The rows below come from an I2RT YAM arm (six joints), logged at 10 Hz.
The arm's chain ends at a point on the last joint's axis. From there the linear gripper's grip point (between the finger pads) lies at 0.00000 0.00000 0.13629 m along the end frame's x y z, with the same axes.
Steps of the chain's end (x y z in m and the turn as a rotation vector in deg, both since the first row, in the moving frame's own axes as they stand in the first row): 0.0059 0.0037 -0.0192 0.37 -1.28 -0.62; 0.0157 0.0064 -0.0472 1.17 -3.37 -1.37; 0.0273 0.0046 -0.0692 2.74 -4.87 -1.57; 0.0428 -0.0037 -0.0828 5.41 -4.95 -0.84; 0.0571 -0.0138 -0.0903 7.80 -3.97 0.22; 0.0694 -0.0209 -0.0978 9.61 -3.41 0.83; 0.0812 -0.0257 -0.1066 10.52 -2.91 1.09; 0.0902 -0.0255 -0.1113 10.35 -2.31 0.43
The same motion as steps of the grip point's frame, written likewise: 0.0029 0.0028 -0.0192 0.37 -1.28 -0.62; 0.0077 0.0037 -0.0475 1.17 -3.37 -1.37; 0.0156 -0.0017 -0.0698 2.74 -4.87 -1.57; 0.0310 -0.0164 -0.0839 5.41 -4.95 -0.84; 0.0477 -0.0323 -0.0919 7.80 -3.97 0.22; 0.0615 -0.0437 -0.1000 9.61 -3.41 0.83; 0.0746 -0.0506 -0.1091 10.52 -2.91 1.09; 0.0848 -0.0500 -0.1136 10.35 -2.31 0.43
